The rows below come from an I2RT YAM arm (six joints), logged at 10 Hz.
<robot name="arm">
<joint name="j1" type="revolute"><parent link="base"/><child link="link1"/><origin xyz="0 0 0.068" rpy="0 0 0"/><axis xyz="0 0 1"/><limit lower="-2.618" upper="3.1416"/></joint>
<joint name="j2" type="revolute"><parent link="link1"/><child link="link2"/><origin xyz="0.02 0.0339 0.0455" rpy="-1.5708 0 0"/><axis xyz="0 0 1"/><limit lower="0" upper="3.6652"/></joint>
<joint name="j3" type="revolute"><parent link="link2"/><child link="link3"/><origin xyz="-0.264 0 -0.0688" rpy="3.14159 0 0"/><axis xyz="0 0 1"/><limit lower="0" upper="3.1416"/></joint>
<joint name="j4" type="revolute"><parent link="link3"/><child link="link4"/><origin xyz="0.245 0.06 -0.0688" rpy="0 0 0"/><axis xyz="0 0 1"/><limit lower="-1.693" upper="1.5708"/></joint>
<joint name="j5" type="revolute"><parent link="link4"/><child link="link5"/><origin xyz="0.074 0.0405 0.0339" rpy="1.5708 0 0"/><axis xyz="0 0 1"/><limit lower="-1.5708" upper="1.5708"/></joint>
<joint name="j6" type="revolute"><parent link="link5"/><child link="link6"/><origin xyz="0.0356 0 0.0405" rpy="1.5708 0 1.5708"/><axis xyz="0 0 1"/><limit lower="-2.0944" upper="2.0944"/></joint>
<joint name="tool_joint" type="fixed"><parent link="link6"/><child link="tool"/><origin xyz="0 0 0" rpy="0 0 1.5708"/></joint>
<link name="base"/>
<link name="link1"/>
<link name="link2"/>
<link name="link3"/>
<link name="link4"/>
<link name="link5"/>
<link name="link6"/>
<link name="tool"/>
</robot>
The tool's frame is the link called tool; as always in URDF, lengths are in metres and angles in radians.
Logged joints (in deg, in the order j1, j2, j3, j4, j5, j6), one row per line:
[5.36 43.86 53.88 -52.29 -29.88 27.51]
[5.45 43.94 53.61 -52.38 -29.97 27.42]
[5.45 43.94 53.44 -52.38 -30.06 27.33]
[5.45 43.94 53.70 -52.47 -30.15 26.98]
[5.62 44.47 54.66 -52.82 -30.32 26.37]
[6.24 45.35 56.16 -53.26 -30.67 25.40]
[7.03 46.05 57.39 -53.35 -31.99 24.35]
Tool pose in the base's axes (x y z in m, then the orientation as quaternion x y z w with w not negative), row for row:
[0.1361 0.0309 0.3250 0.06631 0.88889 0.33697 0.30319]
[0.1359 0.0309 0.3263 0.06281 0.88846 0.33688 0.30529]
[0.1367 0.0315 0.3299 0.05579 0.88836 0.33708 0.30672]
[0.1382 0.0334 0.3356 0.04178 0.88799 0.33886 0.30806]
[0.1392 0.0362 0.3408 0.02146 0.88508 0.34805 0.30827]
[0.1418 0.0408 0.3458 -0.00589 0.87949 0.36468 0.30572]
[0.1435 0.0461 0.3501 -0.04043 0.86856 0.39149 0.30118]
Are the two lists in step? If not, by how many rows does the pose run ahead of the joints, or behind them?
The pose runs 2 rows ahead of the joints: the pose in row i belongs to the joints in row i + 2.
